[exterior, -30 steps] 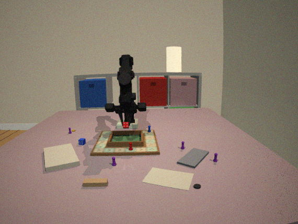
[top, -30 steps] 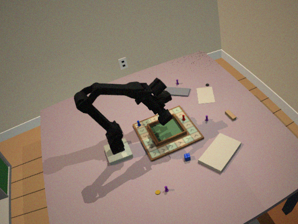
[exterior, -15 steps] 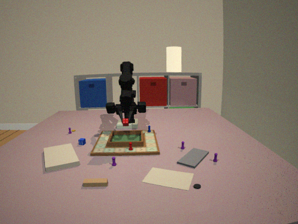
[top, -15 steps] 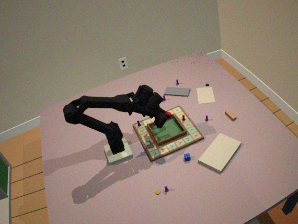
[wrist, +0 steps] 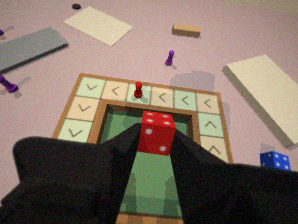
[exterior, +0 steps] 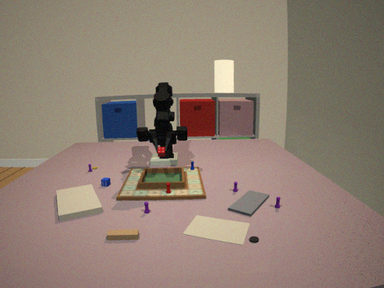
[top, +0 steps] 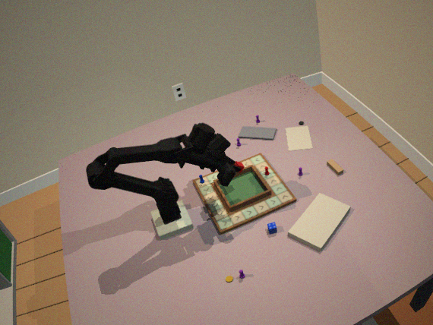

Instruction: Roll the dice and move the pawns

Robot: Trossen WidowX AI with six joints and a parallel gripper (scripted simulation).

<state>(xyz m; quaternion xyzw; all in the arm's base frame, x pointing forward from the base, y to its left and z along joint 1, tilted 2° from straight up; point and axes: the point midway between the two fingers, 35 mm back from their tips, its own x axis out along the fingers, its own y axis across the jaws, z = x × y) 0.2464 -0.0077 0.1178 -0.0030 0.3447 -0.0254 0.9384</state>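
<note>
Right now my gripper tip is right at the red die. The rest, counted from my gripper tip: blue pawn: 12 cm to the left, 11 cm behind, 9 cm below; green tray: 11 cm below; red pawn: 11 cm ahead, 9 cm below, 2 cm to the left.
</note>
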